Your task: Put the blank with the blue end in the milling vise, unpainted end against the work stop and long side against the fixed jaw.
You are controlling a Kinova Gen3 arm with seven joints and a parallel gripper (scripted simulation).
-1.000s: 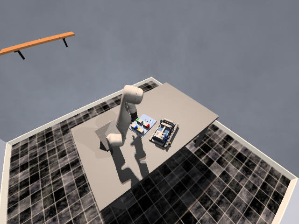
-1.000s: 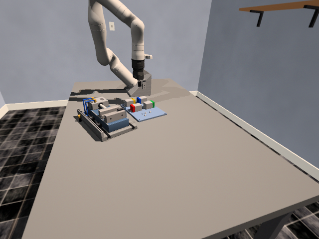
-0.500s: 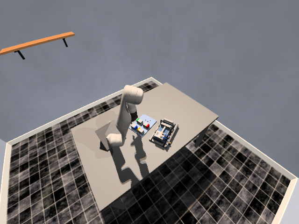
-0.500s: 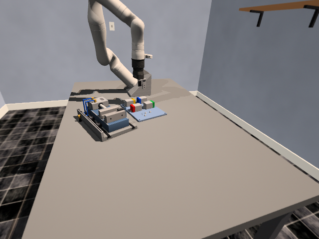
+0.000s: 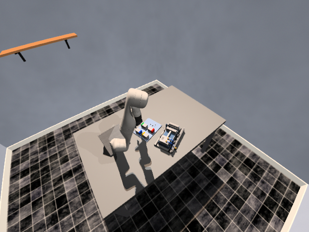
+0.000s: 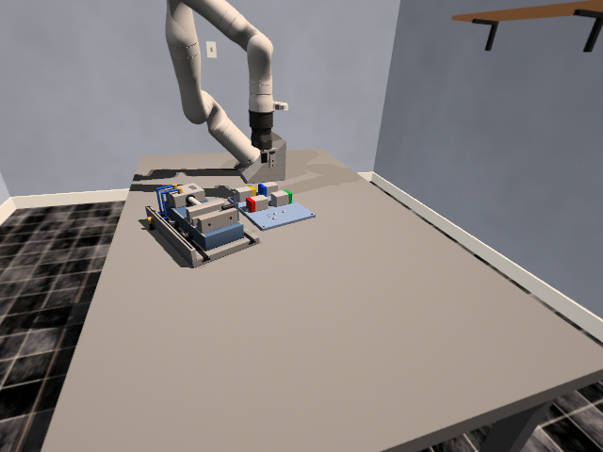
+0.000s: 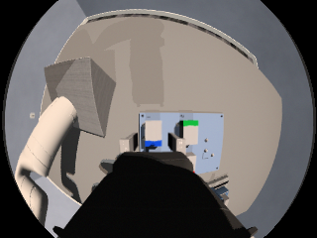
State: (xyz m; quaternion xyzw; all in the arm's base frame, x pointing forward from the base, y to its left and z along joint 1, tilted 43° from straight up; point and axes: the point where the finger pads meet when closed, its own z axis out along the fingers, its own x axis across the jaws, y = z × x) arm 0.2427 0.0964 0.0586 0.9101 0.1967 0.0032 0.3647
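Right now my hand is 11 cm above the blue-ended blank. The rest, counted from my hand: yellow-ended blank (11 cm below, 8 cm to the right, 3 cm ahead); then light blue plate (13 cm below, 10 cm ahead, 1 cm to the right); then green-ended blank (11 cm below, 9 cm ahead, 3 cm to the left).
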